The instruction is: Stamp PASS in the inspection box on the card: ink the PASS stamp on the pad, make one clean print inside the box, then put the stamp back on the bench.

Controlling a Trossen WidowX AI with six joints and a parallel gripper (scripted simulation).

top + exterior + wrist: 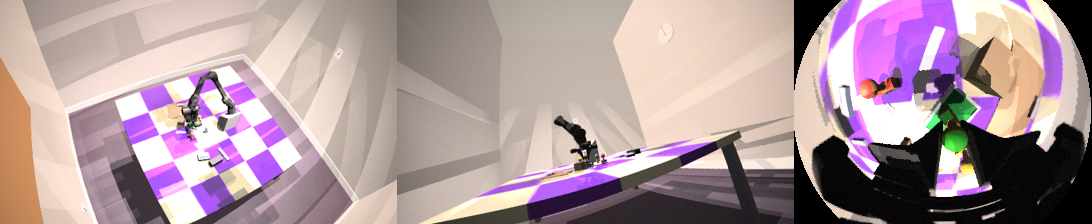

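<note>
My gripper tip is 30 mm above the green ink pad. The rest, counted from my gripper tip: yellow-knobbed stamp: 80 mm behind, 20 mm to the right, 20 mm below; white card: 190 mm to the left, 40 mm below, 40 mm ahead; brown block: 70 mm to the right, 60 mm ahead, 10 mm below.
</note>
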